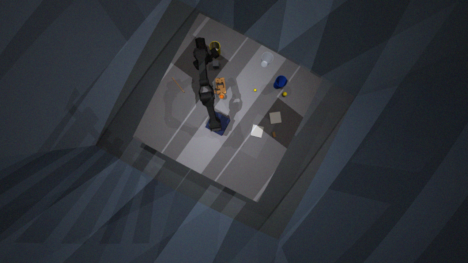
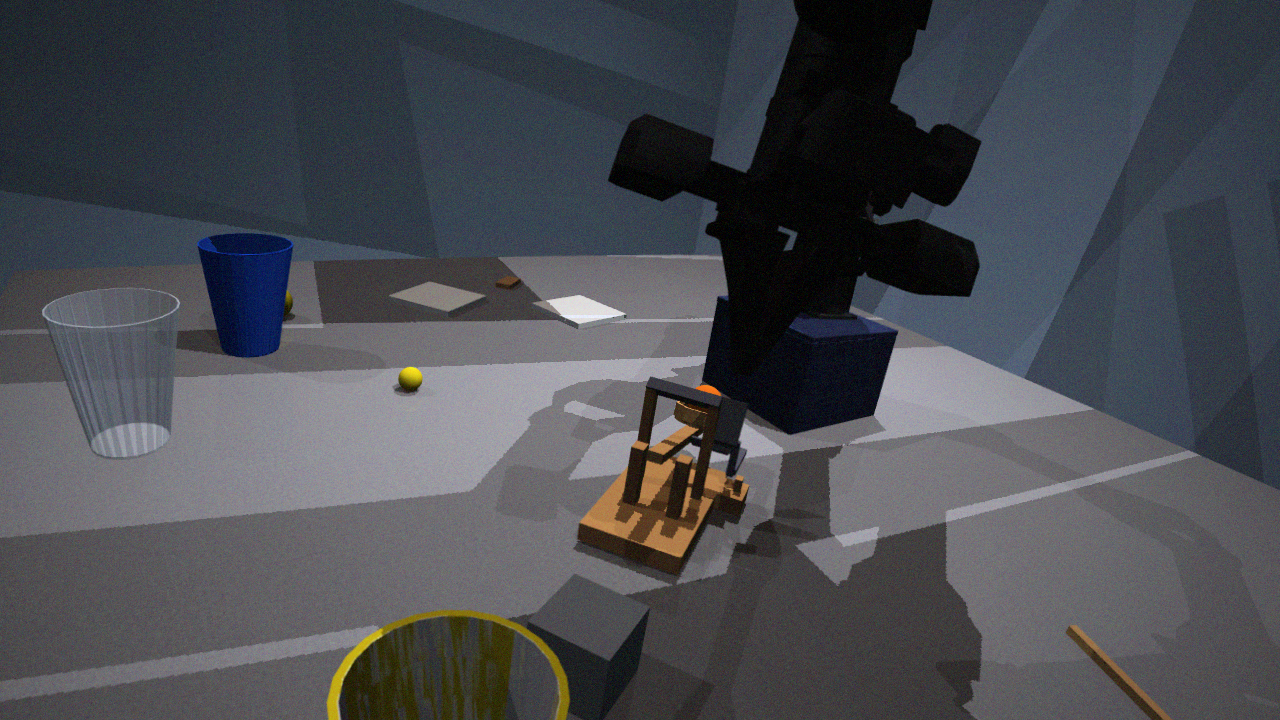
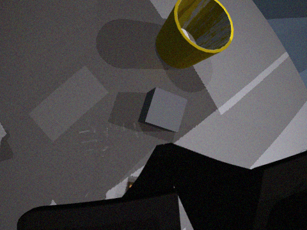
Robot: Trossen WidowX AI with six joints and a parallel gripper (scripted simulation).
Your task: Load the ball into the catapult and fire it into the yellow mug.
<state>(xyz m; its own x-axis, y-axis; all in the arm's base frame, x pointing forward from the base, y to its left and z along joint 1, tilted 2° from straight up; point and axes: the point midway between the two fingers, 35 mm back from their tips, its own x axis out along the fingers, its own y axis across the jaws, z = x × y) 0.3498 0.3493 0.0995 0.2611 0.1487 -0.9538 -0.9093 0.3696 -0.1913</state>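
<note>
Right now the orange ball is 13 cm behind my gripper tip, 22 cm to the right of it and 13 cm below it. Round my gripper tip: grey cube: 6 cm ahead, 17 cm below; then wooden catapult: 9 cm behind, 17 cm to the right, 14 cm below; then yellow mug: 16 cm ahead, 8 cm to the left, 16 cm below.
</note>
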